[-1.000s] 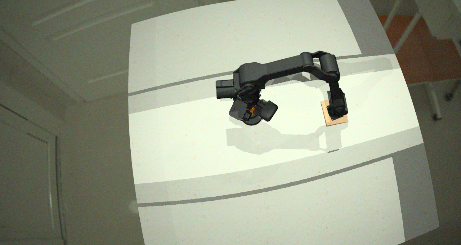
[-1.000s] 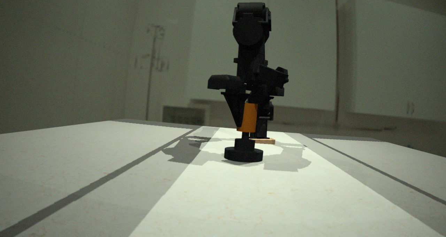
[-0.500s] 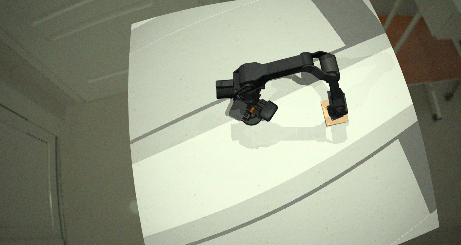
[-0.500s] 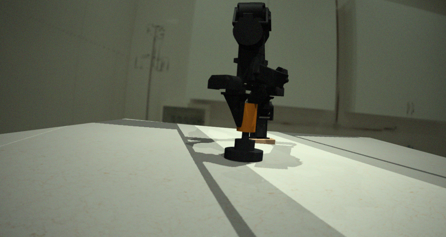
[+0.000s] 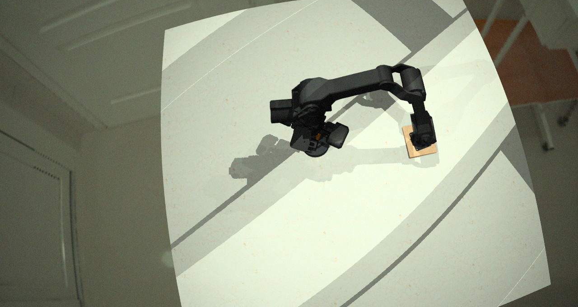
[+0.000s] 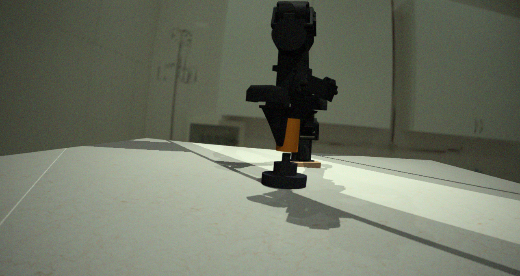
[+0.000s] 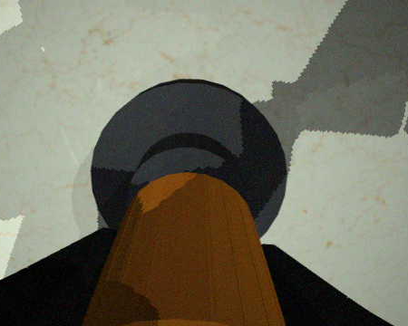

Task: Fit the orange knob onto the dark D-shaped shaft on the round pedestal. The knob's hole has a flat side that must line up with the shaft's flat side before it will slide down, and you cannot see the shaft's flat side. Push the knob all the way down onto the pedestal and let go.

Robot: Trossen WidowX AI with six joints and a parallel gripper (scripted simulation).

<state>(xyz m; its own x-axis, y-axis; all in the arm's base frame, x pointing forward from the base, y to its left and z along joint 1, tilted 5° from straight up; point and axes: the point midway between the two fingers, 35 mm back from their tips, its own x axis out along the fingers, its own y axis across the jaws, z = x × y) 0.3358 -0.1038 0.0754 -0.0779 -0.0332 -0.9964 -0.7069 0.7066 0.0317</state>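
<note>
Now: gripper tip 20 mm below the orange knob. Also, from my gripper tip: pedestal: 40 mm below.
</note>
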